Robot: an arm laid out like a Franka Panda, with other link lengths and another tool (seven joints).
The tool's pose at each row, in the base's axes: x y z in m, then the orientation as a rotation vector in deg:
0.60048, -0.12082, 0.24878, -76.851, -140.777, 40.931
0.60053, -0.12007, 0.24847, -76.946, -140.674, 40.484
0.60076, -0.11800, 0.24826, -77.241, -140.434, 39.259
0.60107, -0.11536, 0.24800, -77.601, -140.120, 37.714
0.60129, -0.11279, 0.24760, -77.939, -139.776, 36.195
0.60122, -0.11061, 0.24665, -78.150, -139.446, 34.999
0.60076, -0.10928, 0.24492, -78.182, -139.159, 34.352
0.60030, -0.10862, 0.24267, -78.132, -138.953, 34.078
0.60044, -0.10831, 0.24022, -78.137, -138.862, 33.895
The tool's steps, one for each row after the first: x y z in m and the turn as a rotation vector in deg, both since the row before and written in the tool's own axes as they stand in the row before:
0.00061, 0.00054, 0.00002, -0.185, 0.286, 0.014
0.00162, 0.00122, -0.00053, -0.544, 0.741, 0.059
0.00206, 0.00157, -0.00065, -0.685, 0.937, 0.072
0.00206, 0.00155, -0.00041, -0.661, 0.943, 0.069
0.00187, 0.00143, 0.00033, -0.481, 0.793, 0.028
0.00131, 0.00113, 0.00141, -0.182, 0.527, -0.022
0.00069, 0.00107, 0.00202, -0.015, 0.301, -0.038
0.00007, 0.00144, 0.00201, -0.046, 0.157, -0.007

